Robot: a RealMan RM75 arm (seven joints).
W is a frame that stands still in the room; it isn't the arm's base.
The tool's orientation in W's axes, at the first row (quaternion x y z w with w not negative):
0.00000 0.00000 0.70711 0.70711
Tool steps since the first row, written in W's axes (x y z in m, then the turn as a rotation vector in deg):
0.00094 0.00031 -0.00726 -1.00 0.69 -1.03
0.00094 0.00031 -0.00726 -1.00 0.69 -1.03
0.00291 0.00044 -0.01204 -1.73 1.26 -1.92
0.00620 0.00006 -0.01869 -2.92 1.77 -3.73
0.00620 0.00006 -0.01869 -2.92 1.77 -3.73
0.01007 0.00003 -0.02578 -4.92 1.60 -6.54
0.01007 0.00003 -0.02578 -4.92 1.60 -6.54
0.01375 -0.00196 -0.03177 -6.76 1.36 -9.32
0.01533 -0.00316 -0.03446 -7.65 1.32 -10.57
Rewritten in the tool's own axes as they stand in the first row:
0.00031 -0.00094 -0.00726 0.69 1.00 -1.03
0.00031 -0.00094 -0.00726 0.69 1.00 -1.03
0.00044 -0.00291 -0.01204 1.26 1.73 -1.92
0.00006 -0.00620 -0.01869 1.77 2.92 -3.73
0.00006 -0.00620 -0.01869 1.77 2.92 -3.73
0.00003 -0.01007 -0.02578 1.60 4.92 -6.54
0.00003 -0.01007 -0.02578 1.60 4.92 -6.54
-0.00196 -0.01375 -0.03177 1.36 6.76 -9.32
-0.00316 -0.01533 -0.03446 1.32 7.65 -10.57

